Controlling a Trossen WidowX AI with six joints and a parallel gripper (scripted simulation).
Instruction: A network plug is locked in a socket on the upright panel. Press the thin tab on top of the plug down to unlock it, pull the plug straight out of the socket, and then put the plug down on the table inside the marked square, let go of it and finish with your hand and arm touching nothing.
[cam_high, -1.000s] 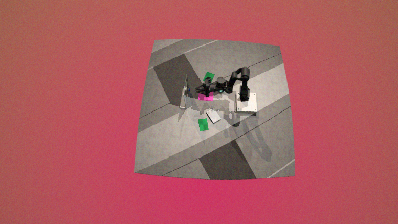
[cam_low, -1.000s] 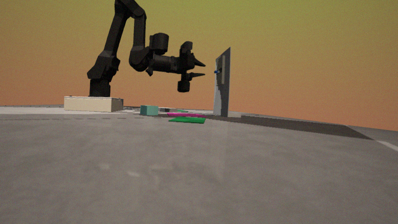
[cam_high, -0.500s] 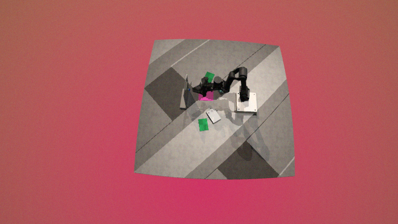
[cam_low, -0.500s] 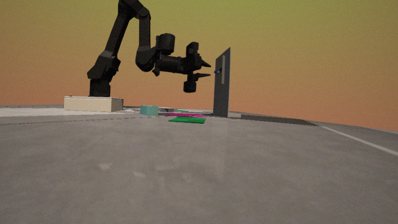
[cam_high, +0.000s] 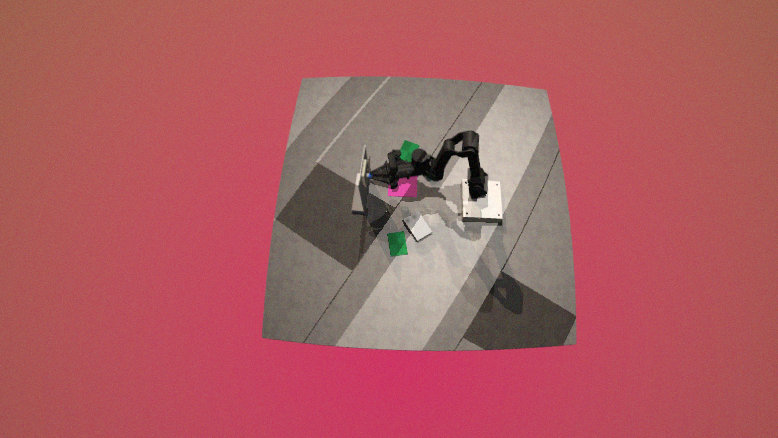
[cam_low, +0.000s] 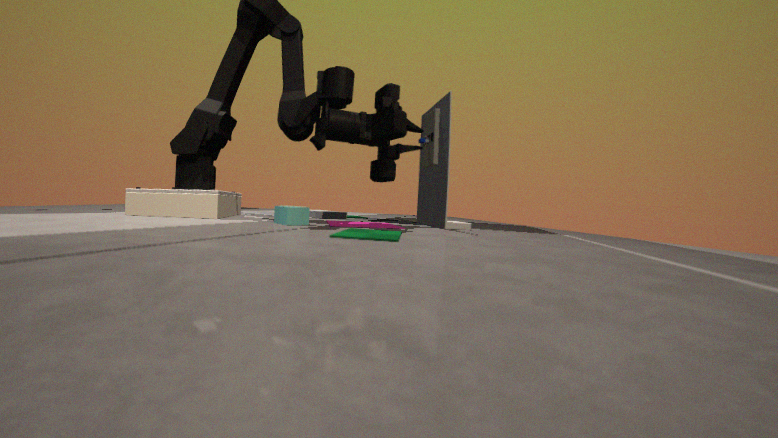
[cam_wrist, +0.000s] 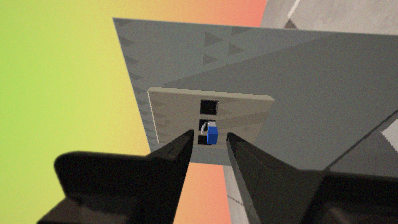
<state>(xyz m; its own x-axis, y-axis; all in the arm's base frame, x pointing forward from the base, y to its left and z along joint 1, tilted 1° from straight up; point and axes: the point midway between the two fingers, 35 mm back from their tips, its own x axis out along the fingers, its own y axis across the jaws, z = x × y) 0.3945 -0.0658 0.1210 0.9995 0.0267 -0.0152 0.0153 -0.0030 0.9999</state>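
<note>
Now: gripper tip 1 cm short of the network plug. Also, from my gripper tip: magenta marked square 17 cm below, 13 cm behind, 3 cm to the right; then flat grey plate 17 cm to the left, 17 cm below, 16 cm behind; then upright grey panel 6 cm below, 3 cm ahead, 1 cm to the right.
</note>
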